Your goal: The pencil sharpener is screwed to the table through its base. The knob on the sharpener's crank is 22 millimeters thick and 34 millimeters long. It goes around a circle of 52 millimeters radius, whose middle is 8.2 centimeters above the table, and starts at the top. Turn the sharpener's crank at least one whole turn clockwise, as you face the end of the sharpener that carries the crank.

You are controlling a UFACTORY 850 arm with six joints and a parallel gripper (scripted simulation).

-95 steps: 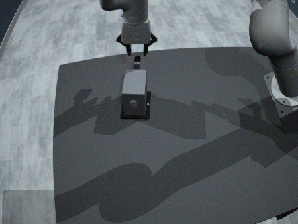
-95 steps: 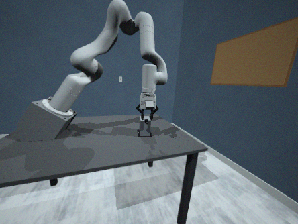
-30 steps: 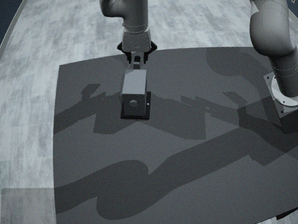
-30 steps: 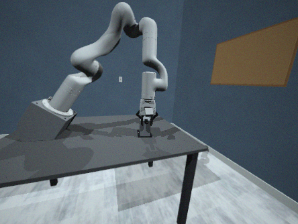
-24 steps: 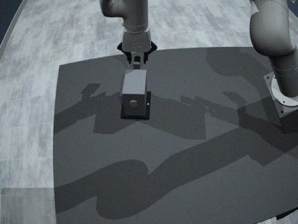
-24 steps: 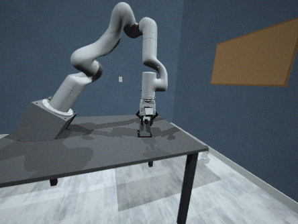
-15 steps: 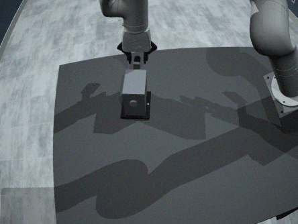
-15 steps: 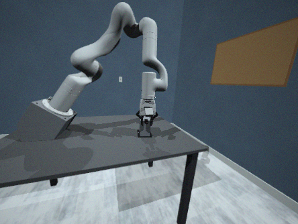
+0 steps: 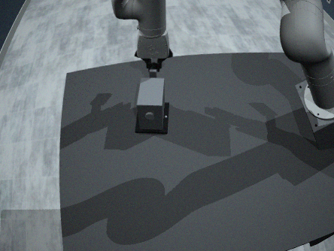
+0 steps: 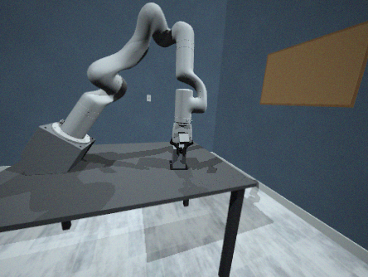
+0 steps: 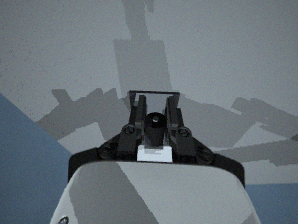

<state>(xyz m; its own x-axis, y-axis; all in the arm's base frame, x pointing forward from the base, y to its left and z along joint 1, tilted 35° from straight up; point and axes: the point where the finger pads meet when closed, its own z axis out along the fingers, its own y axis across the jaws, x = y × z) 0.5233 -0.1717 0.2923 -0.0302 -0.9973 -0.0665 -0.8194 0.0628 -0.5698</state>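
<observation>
Right now the crank knob is 2 cm to the left of my hand.
</observation>
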